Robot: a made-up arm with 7 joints.
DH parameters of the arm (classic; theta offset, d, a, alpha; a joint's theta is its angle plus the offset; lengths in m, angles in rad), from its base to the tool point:
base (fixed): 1.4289 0 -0.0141 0
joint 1: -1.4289 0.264 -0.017 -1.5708
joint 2: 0 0.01 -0.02 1.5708
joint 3: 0 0.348 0.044 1.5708
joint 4: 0 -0.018 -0.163 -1.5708
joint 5: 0 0.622 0.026 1.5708
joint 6: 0 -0.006 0.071 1.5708
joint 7: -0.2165 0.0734 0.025 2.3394
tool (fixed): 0.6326 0.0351 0 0
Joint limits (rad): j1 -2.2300..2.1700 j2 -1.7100..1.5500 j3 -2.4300..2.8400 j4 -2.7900..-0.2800 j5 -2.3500..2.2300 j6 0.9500..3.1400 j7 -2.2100..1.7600
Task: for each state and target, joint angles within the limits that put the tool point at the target. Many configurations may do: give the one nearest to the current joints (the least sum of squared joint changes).
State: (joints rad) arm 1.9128 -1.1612 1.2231 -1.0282 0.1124 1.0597 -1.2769
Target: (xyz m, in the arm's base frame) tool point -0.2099 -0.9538 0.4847
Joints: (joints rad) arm 1.8721 -1.3341 1.3379 -0.8222 0.1678 1.1744 -1.2306
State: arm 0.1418 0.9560 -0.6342 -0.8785 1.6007 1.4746 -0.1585
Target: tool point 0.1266 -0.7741 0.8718
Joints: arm -0.5630 0.3590 -1.2406 -1.2597 1.5753 1.5055 -0.1819
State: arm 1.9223 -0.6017 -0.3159 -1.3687 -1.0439 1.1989 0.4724
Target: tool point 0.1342 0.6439 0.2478
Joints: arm 1.8172 0.1717 -0.3629 -2.0638 -0.9853 1.2272 0.4707
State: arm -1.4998 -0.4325 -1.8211 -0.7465 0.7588 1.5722 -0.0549
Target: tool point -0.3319 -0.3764 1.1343
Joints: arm -1.1294 0.0161 -1.3696 -0.8693 0.6970 1.2117 -0.1659
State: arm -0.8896 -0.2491 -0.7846 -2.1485 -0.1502 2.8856 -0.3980
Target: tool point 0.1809 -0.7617 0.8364
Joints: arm -0.8266 0.2647 -0.7085 -1.2807 -0.0527 2.7767 -0.2507
